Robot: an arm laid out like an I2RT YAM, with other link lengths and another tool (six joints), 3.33 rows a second.
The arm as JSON. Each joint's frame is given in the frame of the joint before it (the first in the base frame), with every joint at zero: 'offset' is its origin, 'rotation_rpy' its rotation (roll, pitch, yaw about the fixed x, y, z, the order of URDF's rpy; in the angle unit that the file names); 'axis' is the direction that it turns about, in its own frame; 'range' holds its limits. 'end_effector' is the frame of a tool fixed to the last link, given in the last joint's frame.
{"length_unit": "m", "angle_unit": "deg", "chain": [
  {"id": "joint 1", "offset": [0.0, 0.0, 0.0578], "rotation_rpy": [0.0, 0.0, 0.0], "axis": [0.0, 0.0, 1.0], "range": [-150.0, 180.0]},
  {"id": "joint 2", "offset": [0.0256, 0.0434, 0.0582], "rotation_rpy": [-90.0, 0.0, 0.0], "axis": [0.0, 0.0, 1.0], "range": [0.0, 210.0]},
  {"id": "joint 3", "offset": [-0.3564, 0.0, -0.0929], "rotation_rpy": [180.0, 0.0, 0.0], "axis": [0.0, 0.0, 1.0], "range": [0.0, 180.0]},
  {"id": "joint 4", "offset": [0.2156, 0.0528, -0.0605], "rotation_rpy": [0.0, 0.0, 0.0], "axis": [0.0, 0.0, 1.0], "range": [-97.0, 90.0]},
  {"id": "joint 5", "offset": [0.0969, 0.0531, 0.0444], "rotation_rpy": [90.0, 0.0, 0.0], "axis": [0.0, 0.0, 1.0], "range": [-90.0, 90.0]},
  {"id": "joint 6", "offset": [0.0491, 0.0, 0.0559], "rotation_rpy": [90.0, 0.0, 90.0], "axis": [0.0, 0.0, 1.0], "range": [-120.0, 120.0]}
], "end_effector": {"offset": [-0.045, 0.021, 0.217], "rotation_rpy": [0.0, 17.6, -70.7]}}
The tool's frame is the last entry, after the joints.
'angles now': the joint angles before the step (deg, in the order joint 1, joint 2, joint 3, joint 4, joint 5, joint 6). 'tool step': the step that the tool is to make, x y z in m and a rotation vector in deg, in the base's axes. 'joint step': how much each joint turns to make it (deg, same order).
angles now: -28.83, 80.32, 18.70, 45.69, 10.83, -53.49
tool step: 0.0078, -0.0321, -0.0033, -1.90, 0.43, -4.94
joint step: 0.00, 6.64, 1.41, 5.88, 5.26, -0.49
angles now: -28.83, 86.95, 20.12, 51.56, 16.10, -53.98
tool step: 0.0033, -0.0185, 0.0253, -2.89, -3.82, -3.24
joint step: 0.04, 1.59, 0.09, 6.23, 3.35, 0.06
